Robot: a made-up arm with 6 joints. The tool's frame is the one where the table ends. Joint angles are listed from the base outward.
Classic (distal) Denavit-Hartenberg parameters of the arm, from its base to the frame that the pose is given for. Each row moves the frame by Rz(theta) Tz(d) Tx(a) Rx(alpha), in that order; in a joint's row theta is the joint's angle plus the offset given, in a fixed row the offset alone. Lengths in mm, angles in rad.
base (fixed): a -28.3; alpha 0; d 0; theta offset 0.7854
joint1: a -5; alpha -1.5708; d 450; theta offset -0.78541
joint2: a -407.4; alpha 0; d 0; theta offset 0.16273
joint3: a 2.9; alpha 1.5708; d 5; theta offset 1.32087
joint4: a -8; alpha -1.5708; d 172.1; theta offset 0
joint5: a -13; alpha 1.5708; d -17; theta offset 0
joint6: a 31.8; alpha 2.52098; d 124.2; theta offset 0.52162
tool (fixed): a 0; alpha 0; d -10.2; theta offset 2.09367
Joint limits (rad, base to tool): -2.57..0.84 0.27..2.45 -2.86..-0.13 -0.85..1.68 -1.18..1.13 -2..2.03
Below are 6 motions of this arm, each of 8 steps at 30 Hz.
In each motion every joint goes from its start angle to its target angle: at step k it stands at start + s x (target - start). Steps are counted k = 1, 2, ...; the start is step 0. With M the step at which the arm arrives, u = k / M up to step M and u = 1 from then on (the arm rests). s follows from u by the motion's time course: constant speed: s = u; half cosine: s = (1 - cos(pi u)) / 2; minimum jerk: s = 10 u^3 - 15 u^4 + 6 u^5.
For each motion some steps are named. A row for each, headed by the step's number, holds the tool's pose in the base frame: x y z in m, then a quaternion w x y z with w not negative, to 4 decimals.
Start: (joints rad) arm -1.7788 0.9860 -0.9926 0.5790 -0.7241 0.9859
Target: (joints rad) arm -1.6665 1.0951 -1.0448 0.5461 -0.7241 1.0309
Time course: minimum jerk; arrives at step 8
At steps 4, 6, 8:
4: -0.0753 -0.1141 0.9442 0.2620 -0.4393 0.8555 -0.0809
6: -0.0721 -0.1352 0.9454 0.2685 -0.4602 0.8436 -0.0672
8: -0.0709 -0.1407 0.9455 0.2701 -0.4656 0.8403 -0.0636

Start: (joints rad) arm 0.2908 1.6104 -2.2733 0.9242 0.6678 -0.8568
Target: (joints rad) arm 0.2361 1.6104 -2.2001 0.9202 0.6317 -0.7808
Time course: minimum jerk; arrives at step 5
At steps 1, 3, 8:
1: 0.2702 0.1313 0.9745 0.5459 0.8051 -0.2154 0.0859
3: 0.2808 0.1219 0.9662 0.5408 0.8123 -0.2136 0.0453
8: 0.2860 0.1169 0.9619 0.5374 0.8156 -0.2129 0.0247

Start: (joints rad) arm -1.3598 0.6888 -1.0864 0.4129 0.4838 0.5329
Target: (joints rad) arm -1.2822 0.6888 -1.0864 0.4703 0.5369 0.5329
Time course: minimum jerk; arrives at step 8
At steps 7, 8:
7: 0.0223 -0.0108 0.8478 0.0745 -0.6099 0.6451 0.4541
8: 0.0223 -0.0107 0.8477 0.0744 -0.6106 0.6443 0.4544

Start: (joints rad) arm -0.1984 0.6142 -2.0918 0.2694 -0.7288 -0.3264
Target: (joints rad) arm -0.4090 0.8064 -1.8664 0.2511 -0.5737 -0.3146
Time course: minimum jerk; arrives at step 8
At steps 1, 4, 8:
1: -0.3840 0.0320 1.0199 0.1681 -0.4478 0.7555 -0.4476
4: -0.2852 0.0433 1.0579 0.0515 -0.4608 0.8033 -0.3738
8: -0.1820 0.0329 1.0771 0.0597 0.4639 -0.8388 0.2786

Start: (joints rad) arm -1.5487 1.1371 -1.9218 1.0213 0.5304 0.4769
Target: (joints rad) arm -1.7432 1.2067 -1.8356 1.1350 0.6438 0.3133
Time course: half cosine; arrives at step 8
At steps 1, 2, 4, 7, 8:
1: 0.0434 -0.1088 1.0464 0.0944 -0.7182 0.6588 0.2029
2: 0.0432 -0.1161 1.0426 0.0968 -0.7117 0.6626 0.2122
4: 0.0406 -0.1391 1.0300 0.1052 -0.6909 0.6734 0.2408
7: 0.0332 -0.1669 1.0128 0.1172 -0.6653 0.6842 0.2747
8: 0.0324 -0.1690 1.0114 0.1183 -0.6633 0.6849 0.2773

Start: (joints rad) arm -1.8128 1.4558 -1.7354 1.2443 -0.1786 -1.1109
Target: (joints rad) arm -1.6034 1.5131 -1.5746 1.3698 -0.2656 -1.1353
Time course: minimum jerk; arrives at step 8
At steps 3, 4, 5, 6, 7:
3: -0.0995 -0.3305 0.9237 0.0616 0.0531 -0.9087 -0.4095
4: -0.0878 -0.3415 0.9083 0.0522 0.0772 -0.9002 -0.4254
5: -0.0752 -0.3513 0.8927 0.0434 0.1001 -0.8903 -0.4420
6: -0.0650 -0.3580 0.8806 0.0372 0.1168 -0.8819 -0.4552
7: -0.0596 -0.3611 0.8743 0.0342 0.1250 -0.8773 -0.4621

